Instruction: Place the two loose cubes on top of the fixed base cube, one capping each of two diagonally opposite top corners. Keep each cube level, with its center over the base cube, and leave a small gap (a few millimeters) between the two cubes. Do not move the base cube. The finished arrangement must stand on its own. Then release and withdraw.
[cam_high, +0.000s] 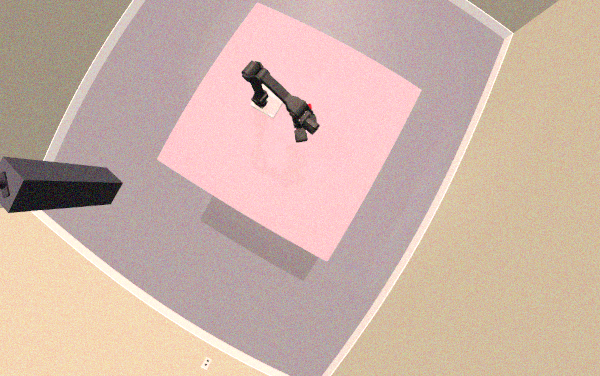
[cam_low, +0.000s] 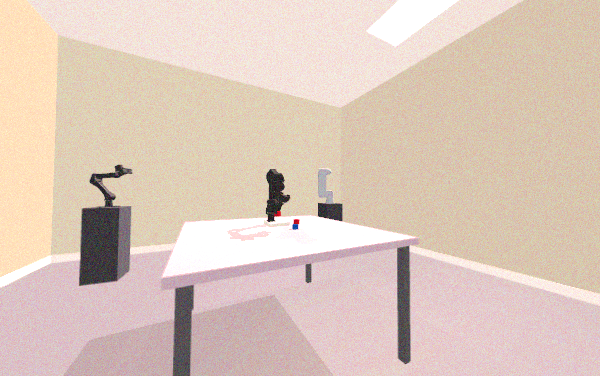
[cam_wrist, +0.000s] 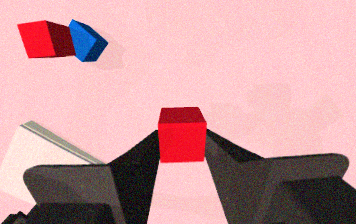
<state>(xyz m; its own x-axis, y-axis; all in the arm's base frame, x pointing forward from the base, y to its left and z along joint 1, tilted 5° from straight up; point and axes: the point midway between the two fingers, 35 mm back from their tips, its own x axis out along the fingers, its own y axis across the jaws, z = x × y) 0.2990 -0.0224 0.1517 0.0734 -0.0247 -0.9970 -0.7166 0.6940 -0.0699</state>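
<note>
The blue cube lies 14 cm to the left of my gripper tip, 10 cm below it and 3 cm behind it.
</note>
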